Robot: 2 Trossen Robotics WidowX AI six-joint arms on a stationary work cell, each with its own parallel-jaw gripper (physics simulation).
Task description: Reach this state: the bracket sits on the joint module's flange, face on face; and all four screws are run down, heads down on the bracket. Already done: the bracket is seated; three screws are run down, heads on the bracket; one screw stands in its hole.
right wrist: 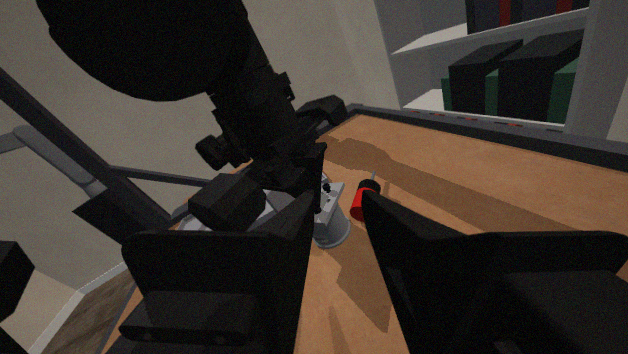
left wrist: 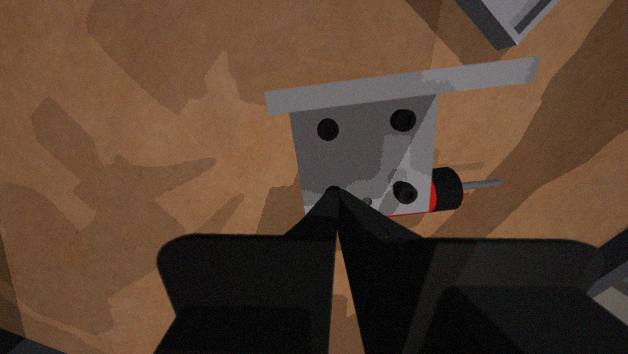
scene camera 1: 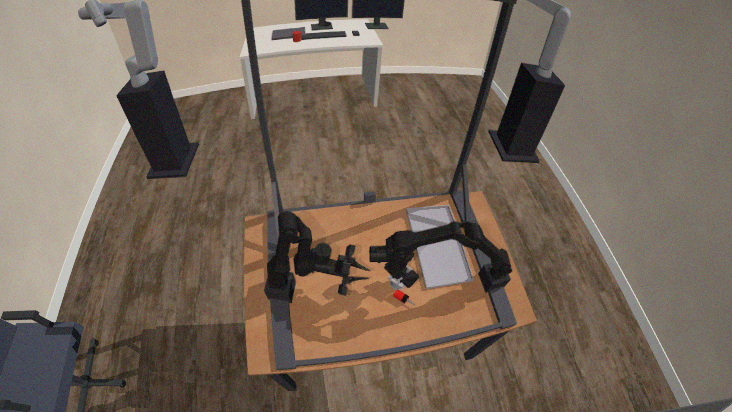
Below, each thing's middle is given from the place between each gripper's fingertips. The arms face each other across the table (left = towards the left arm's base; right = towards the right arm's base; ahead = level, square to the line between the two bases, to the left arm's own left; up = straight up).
My right hand is 3 cm past the grey bracket [left wrist: 368, 156], 13 cm to the right of it and 7 cm above it. Also, from my right hand: red-handled screwdriver [left wrist: 447, 189] (5 cm ahead, 14 cm to the left, 13 cm below); round joint module [right wrist: 338, 228] (3 cm behind, 13 cm to the left, 12 cm below); shallow grey tray [scene camera 1: 443, 262] (21 cm behind, 34 cm to the left, 15 cm below).
Right now my left hand is 20 mm to the right of the grey bracket and 10 mm below it. Round my left hand: red-handled screwdriver: 70 mm ahead, 50 mm below, 40 mm to the left; round joint module: 40 mm below, 20 mm to the left; shallow grey tray: 230 mm to the left, 180 mm behind, 70 mm below.
